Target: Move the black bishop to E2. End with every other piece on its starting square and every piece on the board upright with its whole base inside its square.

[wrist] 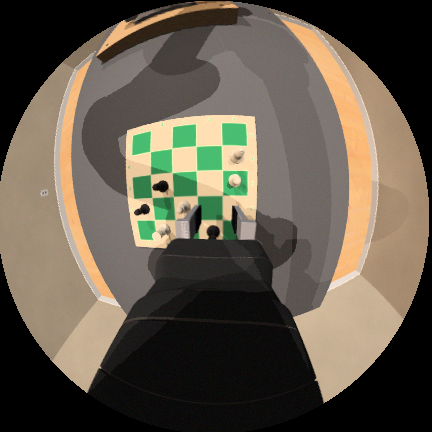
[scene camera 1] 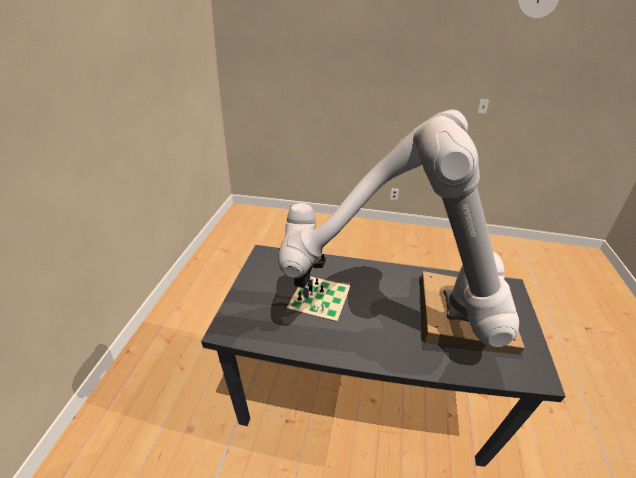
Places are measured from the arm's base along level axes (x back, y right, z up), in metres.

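Where they show: gripper, between the fingertips: [wrist: 216, 213] [scene camera 1: 308, 294]; arm's base, origin of its link: [scene camera 1: 465, 307].
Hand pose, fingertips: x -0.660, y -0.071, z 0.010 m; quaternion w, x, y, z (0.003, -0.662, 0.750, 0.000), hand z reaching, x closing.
Note:
Each offset is from my fingertips to the top centre of the thing.
The board @[dx +0.040, dy +0.045, dz -0.047 m] [scene camera 1: 343, 300] [wrist: 191, 120] lies on the table. My gripper [scene camera 1: 309, 289] [wrist: 216, 213] is open above its row 1 and 2 side, with nothing held. A black piece @[dx -0.040, dy +0.011, dz -0.004 m] [scene camera 1: 299, 296] [wrist: 213, 231] stands on D1; in the wrist view it shows between the two fingers, its lower part hidden by the gripper body. Other black pieces stand on B3 @[dx +0.043, dy +0.081, dz -0.016 m] [scene camera 1: 321, 288] [wrist: 160, 186] and A2 @[dx +0.011, dy +0.122, dz -0.016 m] [scene camera 1: 316, 281] [wrist: 142, 209]. They are too small to tell which is the bishop. No piece shows on E2, which the right finger partly covers in the wrist view.
White pieces stand on E4 @[dx +0.073, dy -0.038, dz -0.004 m] [scene camera 1: 323, 308] [wrist: 237, 156], E3 @[dx +0.036, dy -0.030, dz -0.016 m] [scene camera 1: 314, 306] [wrist: 234, 180], C2 @[dx +0.006, dy +0.051, dz -0.016 m] [wrist: 184, 207] and B1 @[dx -0.028, dy +0.093, dz -0.014 m] [wrist: 161, 232]. The C2 piece is close beside the left finger in the wrist view. The arm's wooden base block [scene camera 1: 430, 337] [wrist: 200, 19] is on the table.

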